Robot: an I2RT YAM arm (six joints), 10 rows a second.
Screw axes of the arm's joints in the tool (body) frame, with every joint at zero. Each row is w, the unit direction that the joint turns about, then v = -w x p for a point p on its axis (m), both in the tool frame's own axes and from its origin. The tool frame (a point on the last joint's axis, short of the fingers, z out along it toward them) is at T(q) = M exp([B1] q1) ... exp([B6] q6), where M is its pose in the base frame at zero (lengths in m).
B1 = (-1, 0, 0, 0.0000, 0.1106, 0.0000)
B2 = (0, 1, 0, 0.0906, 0.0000, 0.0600)
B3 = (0, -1, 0, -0.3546, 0.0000, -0.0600)
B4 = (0, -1, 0, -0.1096, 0.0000, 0.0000)
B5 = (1, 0, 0, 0.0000, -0.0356, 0.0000)
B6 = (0, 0, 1, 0.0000, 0.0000, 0.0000)
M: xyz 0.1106 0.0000 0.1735 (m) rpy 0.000 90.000 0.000 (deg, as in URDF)
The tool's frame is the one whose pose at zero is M.
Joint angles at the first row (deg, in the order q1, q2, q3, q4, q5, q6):
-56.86, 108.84, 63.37, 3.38, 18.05, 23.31
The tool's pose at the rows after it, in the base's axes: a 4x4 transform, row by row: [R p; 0 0 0 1], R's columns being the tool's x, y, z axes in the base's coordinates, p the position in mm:
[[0.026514 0.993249 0.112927 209.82], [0.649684 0.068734 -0.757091 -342.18], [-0.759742 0.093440 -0.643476 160.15], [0 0 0 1]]
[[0.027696 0.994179 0.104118 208.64], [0.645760 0.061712 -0.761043 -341.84], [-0.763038 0.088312 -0.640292 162.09], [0 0 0 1]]
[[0.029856 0.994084 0.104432 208.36], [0.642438 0.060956 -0.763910 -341.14], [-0.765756 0.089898 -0.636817 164.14], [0 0 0 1]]
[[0.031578 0.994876 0.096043 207.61], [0.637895 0.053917 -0.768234 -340.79], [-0.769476 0.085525 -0.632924 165.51], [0 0 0 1]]
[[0.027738 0.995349 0.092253 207.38], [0.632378 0.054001 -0.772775 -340.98], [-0.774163 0.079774 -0.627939 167.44], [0 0 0 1]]
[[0.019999 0.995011 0.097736 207.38], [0.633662 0.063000 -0.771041 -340.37], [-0.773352 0.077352 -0.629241 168.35], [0 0 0 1]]
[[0.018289 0.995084 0.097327 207.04], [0.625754 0.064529 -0.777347 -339.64], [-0.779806 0.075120 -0.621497 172.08], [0 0 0 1]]
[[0.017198 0.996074 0.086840 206.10], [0.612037 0.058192 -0.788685 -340.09], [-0.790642 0.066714 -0.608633 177.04], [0 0 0 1]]
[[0.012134 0.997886 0.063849 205.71], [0.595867 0.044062 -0.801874 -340.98], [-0.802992 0.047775 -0.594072 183.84], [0 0 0 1]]
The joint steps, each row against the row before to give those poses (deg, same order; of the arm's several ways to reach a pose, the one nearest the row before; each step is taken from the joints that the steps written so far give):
0.00, 0.14, 0.87, -1.41, 0.57, 0.16
-0.07, -0.38, -0.07, -0.21, 0.53, -0.04
0.03, -0.39, -0.09, -0.04, 0.10, 0.03
-0.02, -0.27, -0.09, -0.05, 0.56, 0.01
-0.01, -0.22, 0.08, 0.00, 0.33, -0.37
0.02, -0.22, -0.04, -0.17, -0.32, -0.42
0.04, -0.59, -0.05, -0.01, 0.26, -0.32
-0.08, -0.59, 0.20, -0.01, 0.86, -0.47
0.02, -0.57, 0.69, -0.65, 1.64, -0.60

